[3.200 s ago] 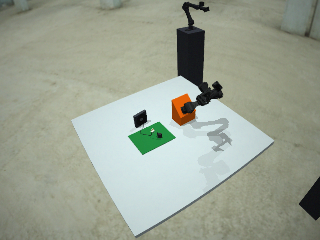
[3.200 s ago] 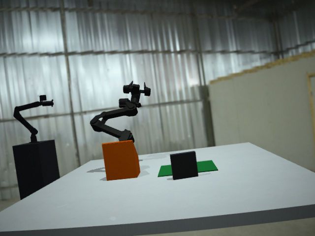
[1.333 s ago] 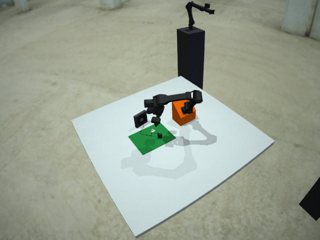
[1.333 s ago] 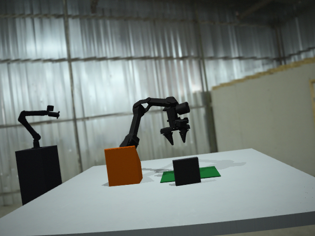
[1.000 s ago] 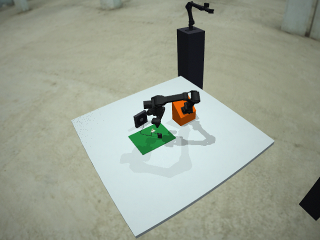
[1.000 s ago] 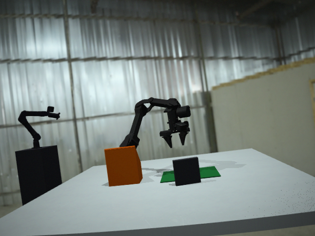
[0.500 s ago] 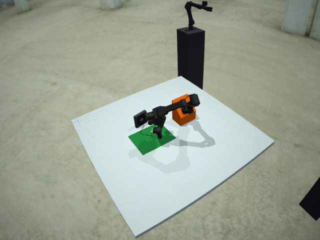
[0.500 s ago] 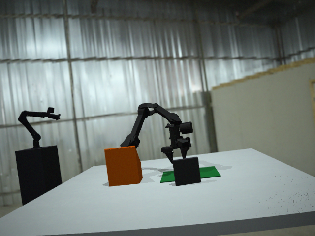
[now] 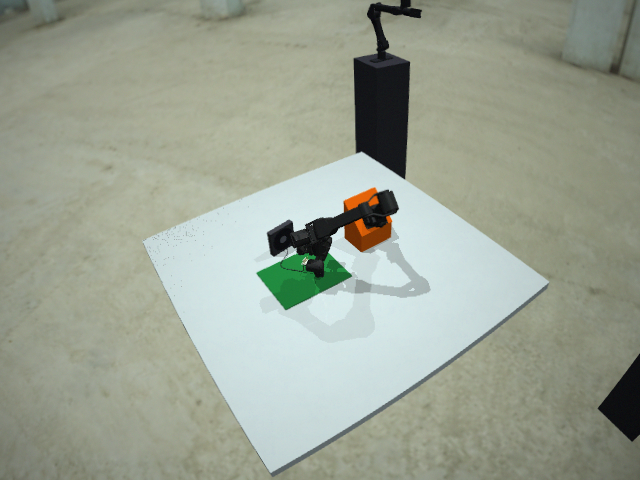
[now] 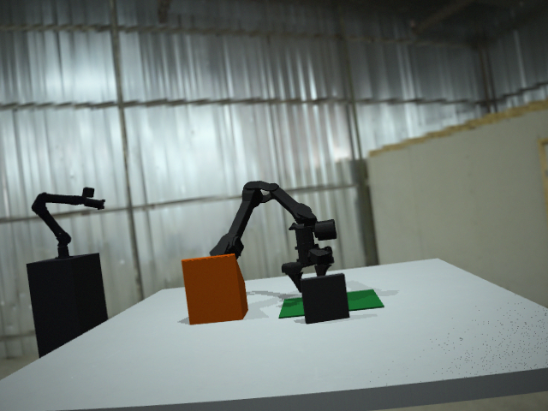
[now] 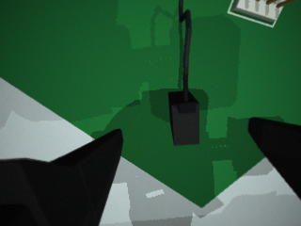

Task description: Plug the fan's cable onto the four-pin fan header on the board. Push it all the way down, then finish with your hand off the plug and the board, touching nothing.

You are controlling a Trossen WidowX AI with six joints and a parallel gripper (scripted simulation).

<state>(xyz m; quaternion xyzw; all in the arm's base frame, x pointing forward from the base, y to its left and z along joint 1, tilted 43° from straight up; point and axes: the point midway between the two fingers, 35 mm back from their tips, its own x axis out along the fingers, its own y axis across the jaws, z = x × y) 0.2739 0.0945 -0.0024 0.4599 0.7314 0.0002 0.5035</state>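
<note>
The black plug is 2 cm below my gripper tip. Round my gripper tip: black square fan 5 cm ahead, 22 cm to the right, 2 cm above; then green board 6 cm ahead, 4 cm to the right, 5 cm below; then pale four-pin header 2 cm ahead, 10 cm to the right, 4 cm below.
</note>
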